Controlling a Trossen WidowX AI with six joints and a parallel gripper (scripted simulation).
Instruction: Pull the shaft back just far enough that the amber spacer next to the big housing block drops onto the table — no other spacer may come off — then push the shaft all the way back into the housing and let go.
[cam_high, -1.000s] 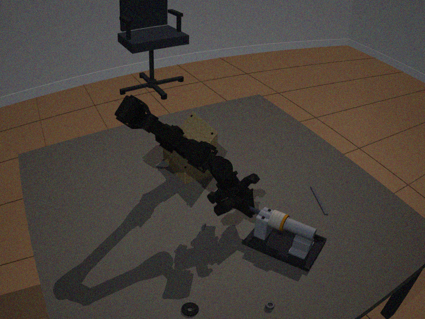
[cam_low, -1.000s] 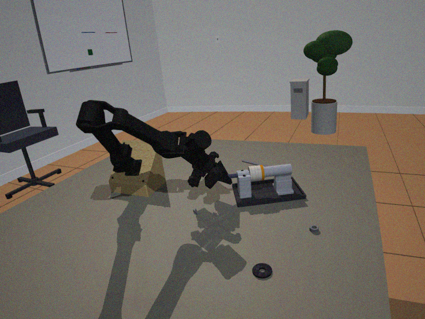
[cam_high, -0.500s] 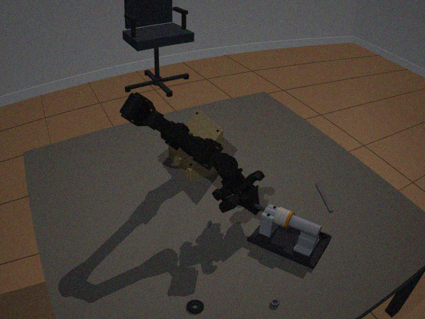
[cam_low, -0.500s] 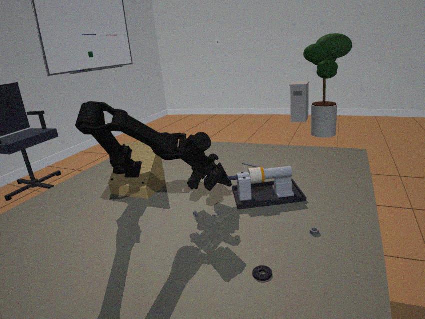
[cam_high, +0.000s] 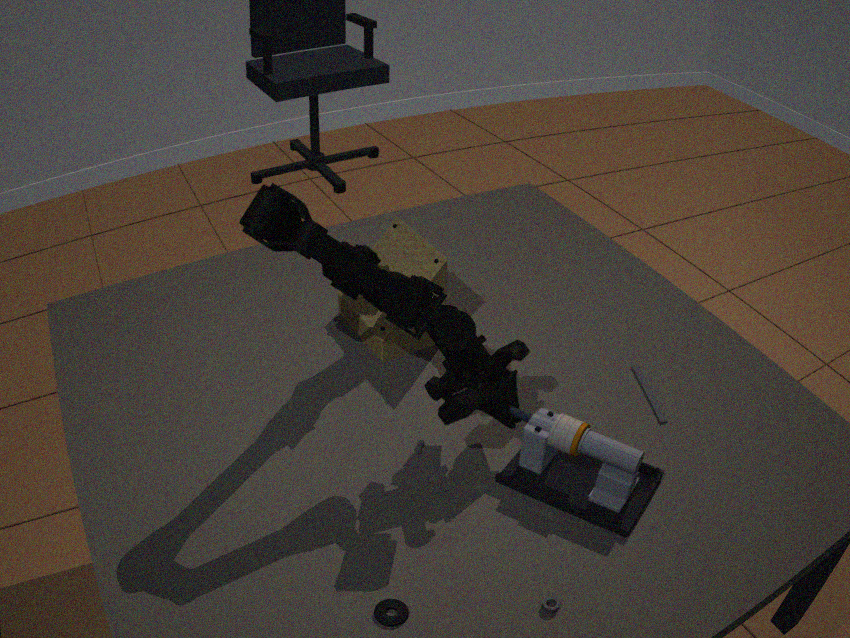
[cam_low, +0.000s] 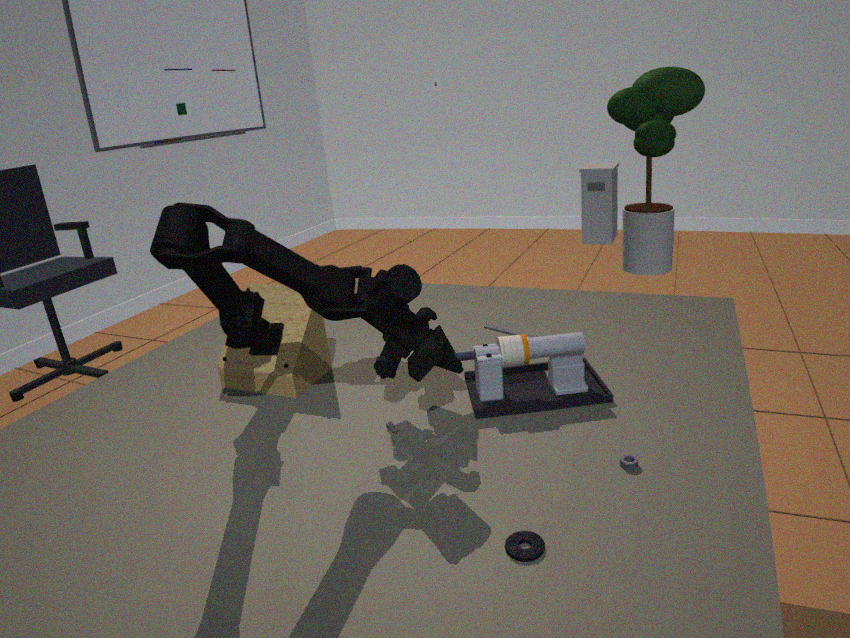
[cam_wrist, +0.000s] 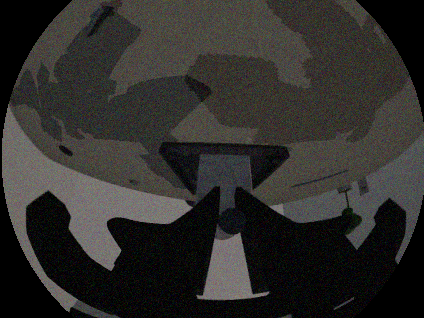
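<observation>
Now: the shaft 5 cm ahead of my gripper tip, 2 cm to the left of it and 2 cm above it. The rest, counted from my gripper tip: amber spacer: 10 cm ahead, 4 cm to the left, 2 cm above; then cream spacer: 8 cm ahead, 3 cm to the left, 2 cm above; then thin dark rod: 4 cm ahead, 29 cm to the left, 5 cm below.
</observation>
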